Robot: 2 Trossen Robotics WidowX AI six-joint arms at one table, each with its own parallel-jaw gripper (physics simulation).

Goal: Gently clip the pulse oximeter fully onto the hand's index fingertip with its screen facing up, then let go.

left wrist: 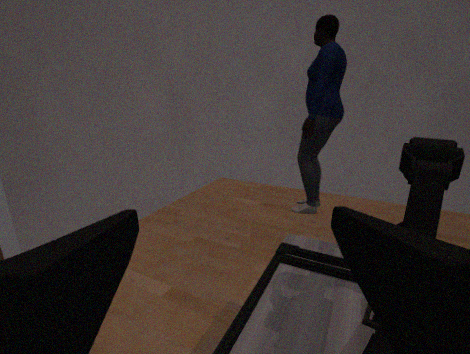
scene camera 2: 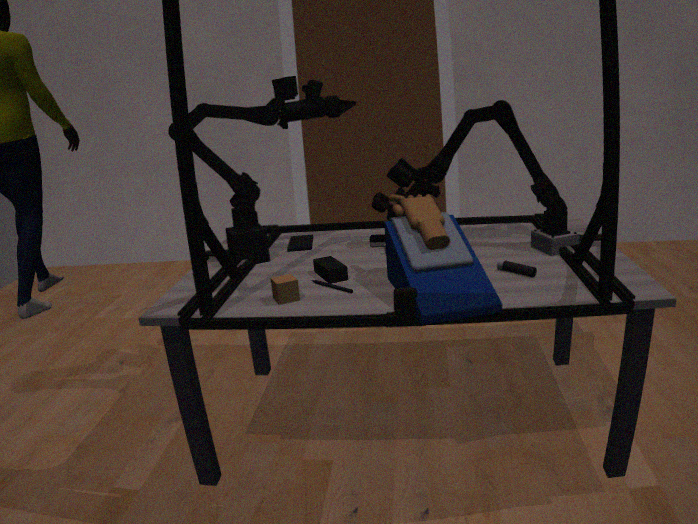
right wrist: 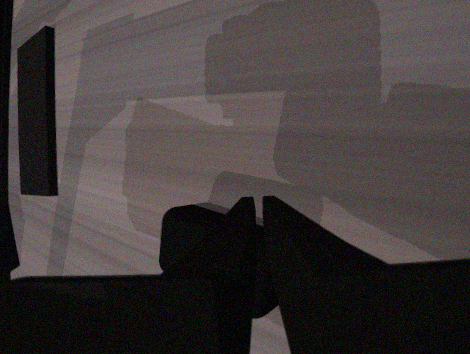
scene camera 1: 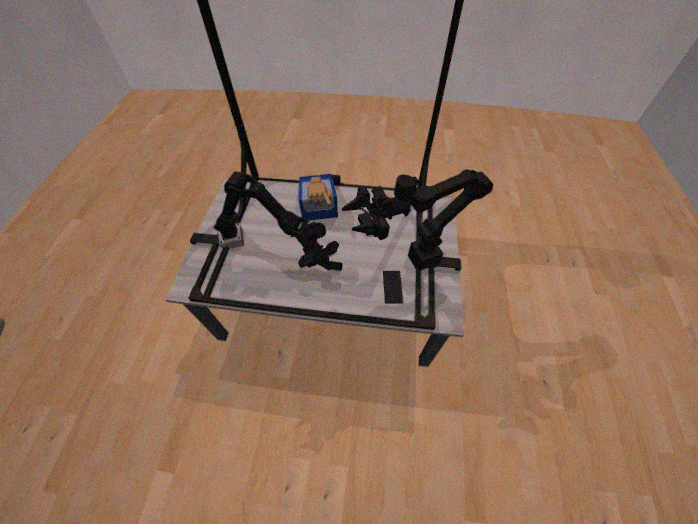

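Where they show: left gripper, fingertip midpoint: (left wrist: 236,218) (scene camera 2: 349,103) (scene camera 1: 346,219); right gripper, fingertip midpoint: (right wrist: 258,208) (scene camera 1: 330,269); left arm's base at its link origin: (scene camera 2: 245,228) (scene camera 1: 427,247); right arm's base at its link origin: (scene camera 2: 555,232) (scene camera 1: 229,233).
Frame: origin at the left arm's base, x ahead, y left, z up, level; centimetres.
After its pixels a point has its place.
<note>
The tan hand (scene camera 1: 317,188) @[y -41.1, x 33.2, z 8.9 cm] (scene camera 2: 425,211) @[y -44.6, x 32.8, z 7.4 cm] lies on a grey pad on the blue sloped support (scene camera 1: 319,214) @[y -39.3, x 34.1, z -5.6 cm] (scene camera 2: 462,293) @[y -64.6, x 29.2, z -5.5 cm]. A tiny pink patch of the pulse oximeter (scene camera 1: 325,247) @[y -20.6, x 37.7, z -6.5 cm] shows beside my right gripper; the gripper hides the rest, and its screen cannot be made out. My right gripper (scene camera 1: 322,260) @[y -9.4, x 39.6, z -6.9 cm] (right wrist: 258,208) @[y -9.4, x 39.6, z -6.9 cm] is low over the table with its fingers almost touching and nothing visible gripped. A rounded black block (right wrist: 190,235) @[y -9.5, x 36.6, z -6.2 cm] lies partly hidden beyond those fingers. My left gripper (scene camera 1: 350,218) @[y 0.0, x 35.0, z 32.4 cm] (scene camera 2: 352,103) @[y 0.0, x 35.0, z 32.4 cm] (left wrist: 236,218) @[y 0.0, x 35.0, z 32.4 cm] is open and empty, high above the table.
A flat dark slab (scene camera 1: 392,287) @[y 7.4, x 18.5, z -8.7 cm] (scene camera 2: 300,243) @[y 4.8, x 17.4, z -8.7 cm] (right wrist: 37,115) @[y 6.0, x 19.6, z -8.7 cm] lies on the table. Left of the support in scene camera 2 are a wooden cube (scene camera 2: 284,288) @[y -39.1, x -0.7, z -5.9 cm], a black box (scene camera 2: 330,269) @[y -32.3, x 13.0, z -6.0 cm] and a pen (scene camera 2: 341,287) @[y -38.8, x 13.0, z -8.6 cm]; right of it, a dark cylinder (scene camera 2: 517,268) @[y -54.1, x 52.6, z -7.7 cm]. Tall black posts rise from the table frame.
</note>
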